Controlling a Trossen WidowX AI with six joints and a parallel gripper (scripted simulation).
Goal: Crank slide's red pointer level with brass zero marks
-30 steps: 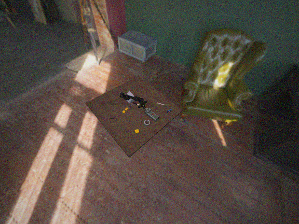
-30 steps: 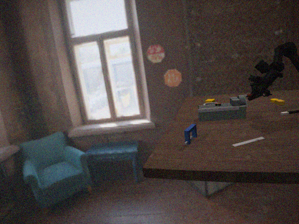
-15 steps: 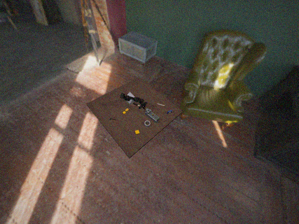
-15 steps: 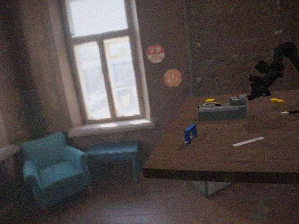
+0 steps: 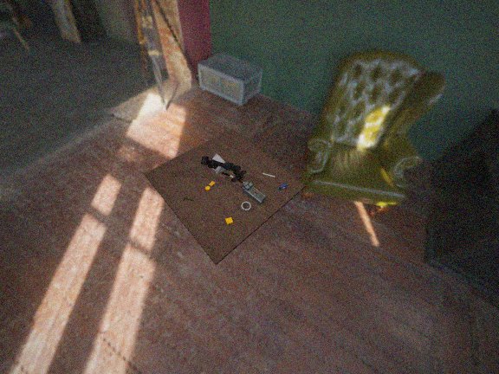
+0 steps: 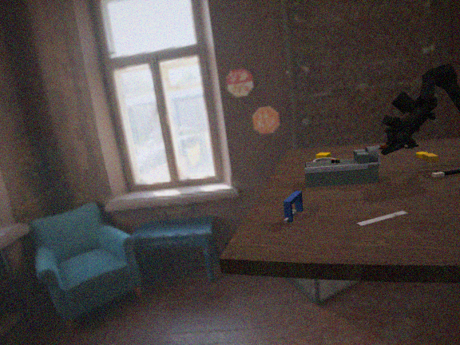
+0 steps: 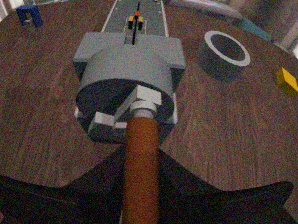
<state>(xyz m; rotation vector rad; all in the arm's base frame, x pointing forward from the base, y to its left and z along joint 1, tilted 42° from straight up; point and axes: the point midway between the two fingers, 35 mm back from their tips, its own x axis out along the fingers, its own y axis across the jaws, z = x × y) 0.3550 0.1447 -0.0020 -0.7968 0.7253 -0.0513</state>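
Right now the crank handle is 3 cm above my gripper tip and 2 cm behind it. Also, from my gripper tip: yellow block (34 cm to the right, 27 cm ahead, 8 cm below); white strip (37 cm to the left, 9 cm below, 1 cm ahead); red pointer (18 cm ahead, 5 cm to the left, 1 cm below).
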